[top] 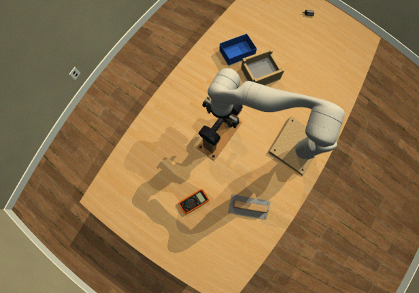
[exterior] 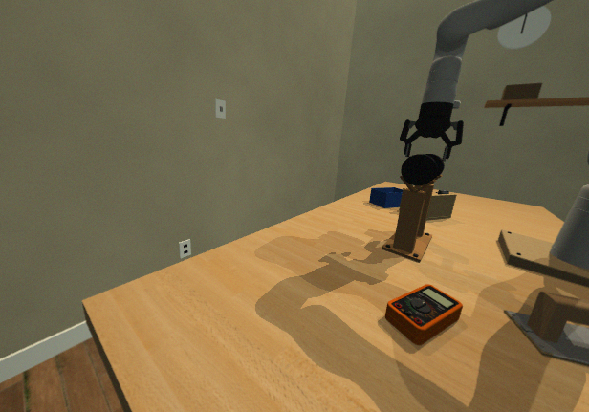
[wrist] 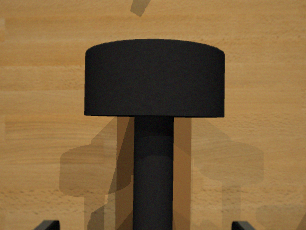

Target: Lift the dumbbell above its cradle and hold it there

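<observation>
Right now my hand is 30 mm above the black dumbbell. Round my hand: wooden cradle 170 mm below; then wooden box 390 mm to the right, 220 mm below, 10 mm behind.
</observation>
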